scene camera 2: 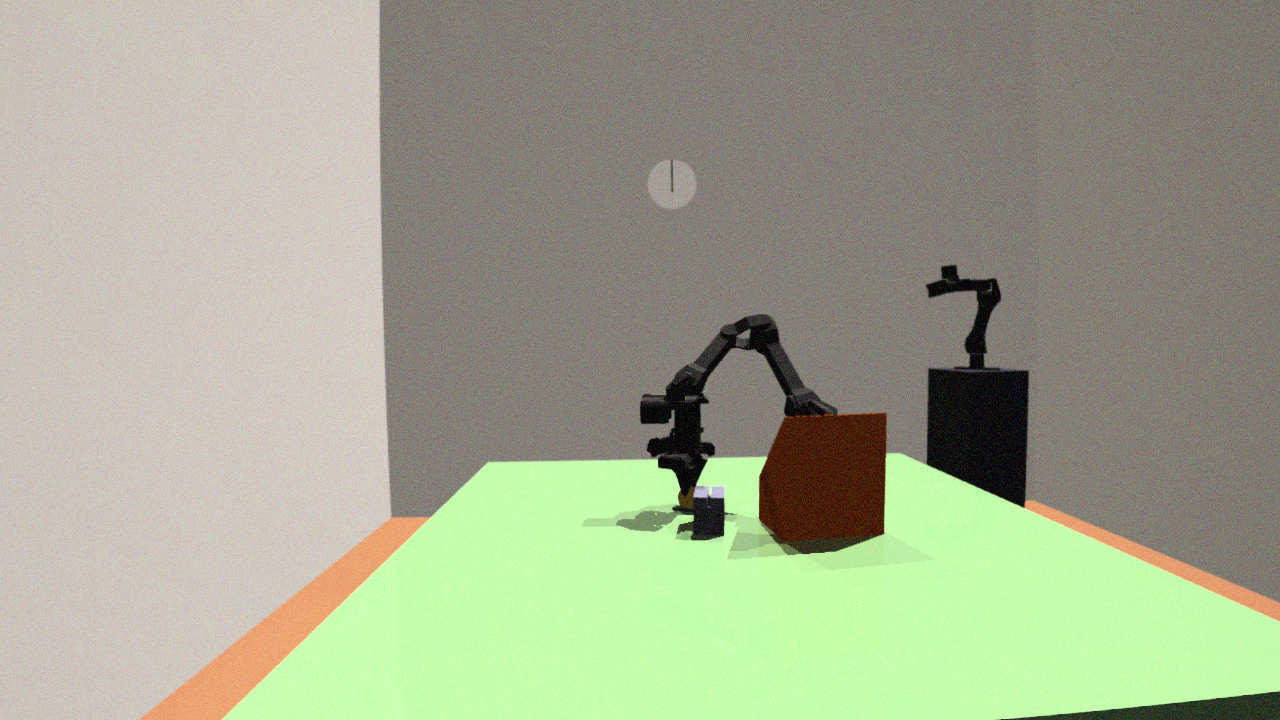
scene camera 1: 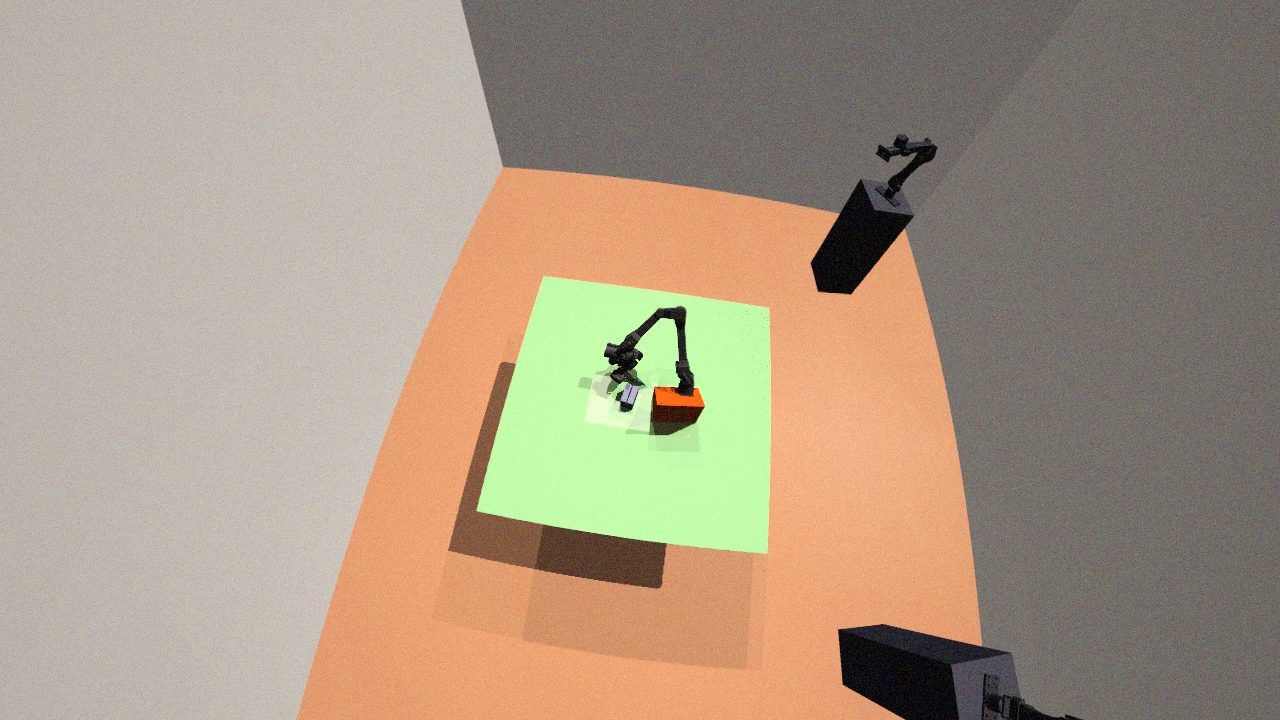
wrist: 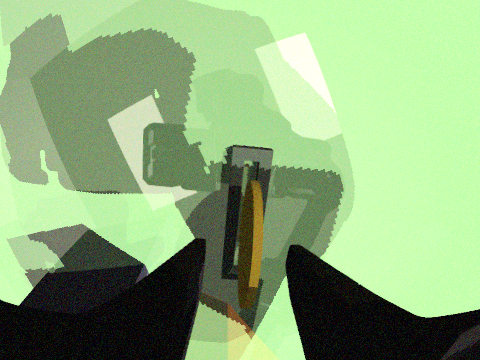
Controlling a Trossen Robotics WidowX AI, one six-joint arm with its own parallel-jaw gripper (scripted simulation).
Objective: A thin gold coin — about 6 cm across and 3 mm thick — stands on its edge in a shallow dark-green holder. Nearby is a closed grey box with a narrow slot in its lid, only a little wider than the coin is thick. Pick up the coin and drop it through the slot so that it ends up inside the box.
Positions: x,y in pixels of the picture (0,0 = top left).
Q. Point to a gold coin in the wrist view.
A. At 250,254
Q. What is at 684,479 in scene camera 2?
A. My gripper.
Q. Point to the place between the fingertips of my gripper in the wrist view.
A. At 247,252
